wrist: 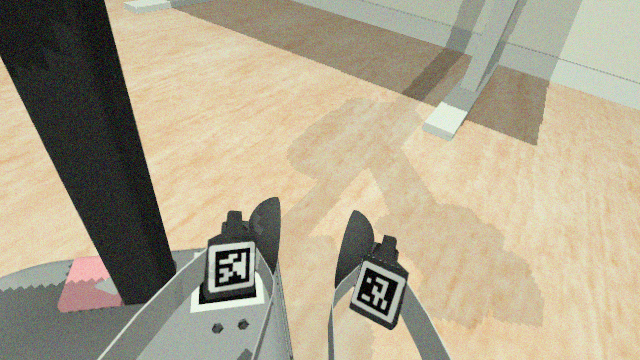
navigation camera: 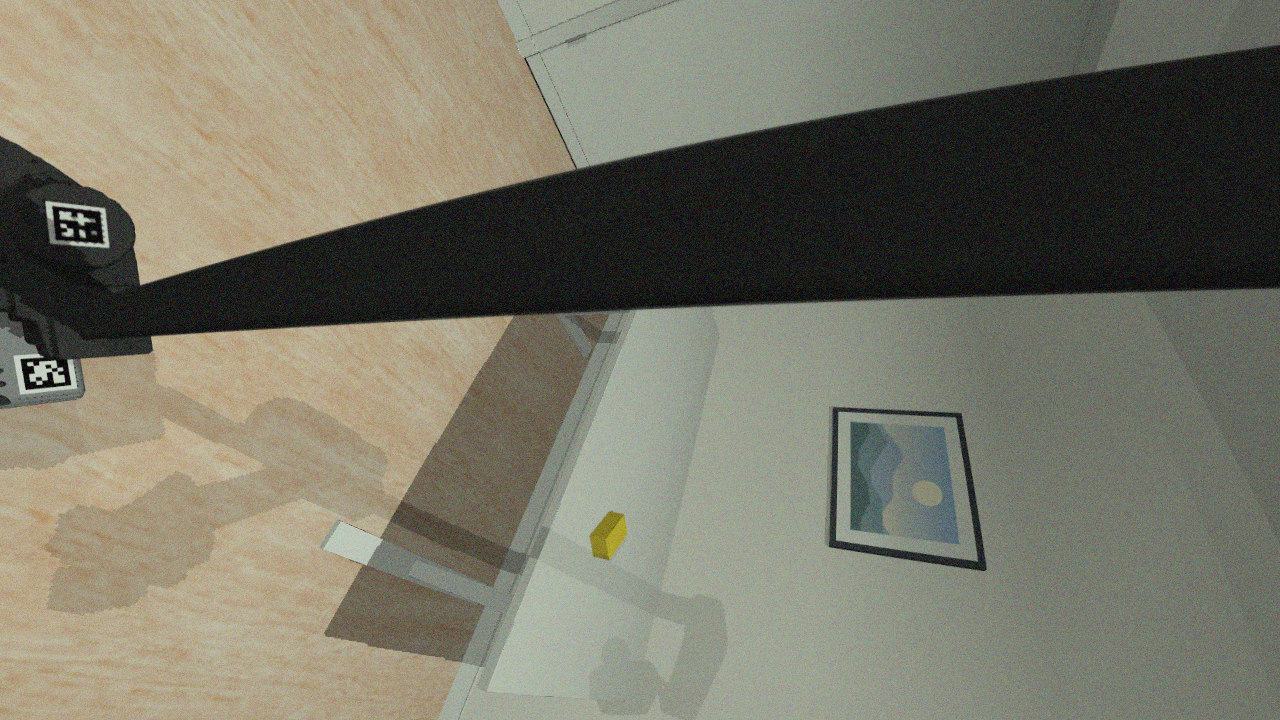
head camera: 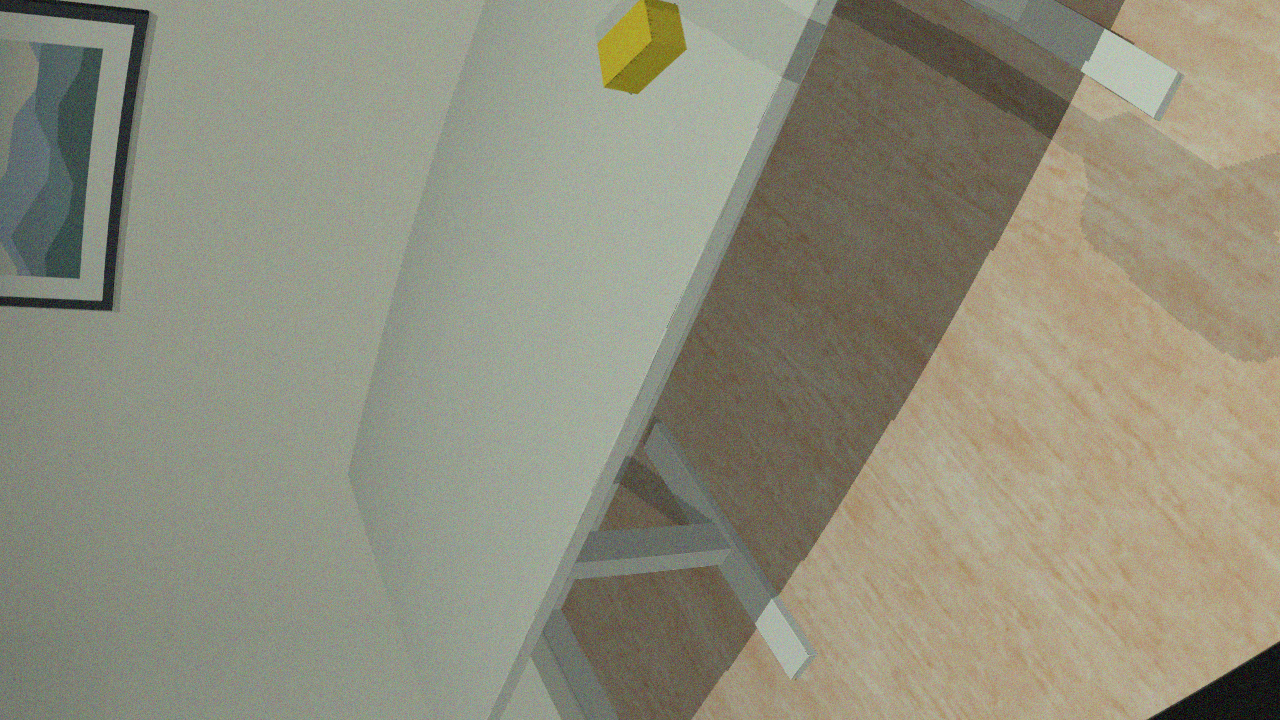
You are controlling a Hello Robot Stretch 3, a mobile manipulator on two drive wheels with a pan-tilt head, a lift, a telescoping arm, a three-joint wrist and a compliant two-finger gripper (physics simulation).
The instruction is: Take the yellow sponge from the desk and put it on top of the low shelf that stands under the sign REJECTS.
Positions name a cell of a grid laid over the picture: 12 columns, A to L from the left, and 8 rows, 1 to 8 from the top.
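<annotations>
A yellow sponge (navigation camera: F6) sits 1.06 m from the lens, and a pale desk (navigation camera: F7) stands 1.14 m from the lens. The marked spots on the desk and on a framed picture (navigation camera: I6) are 1.15 m apart, while the picture itself is 1.70 m from the lens.
</annotations>
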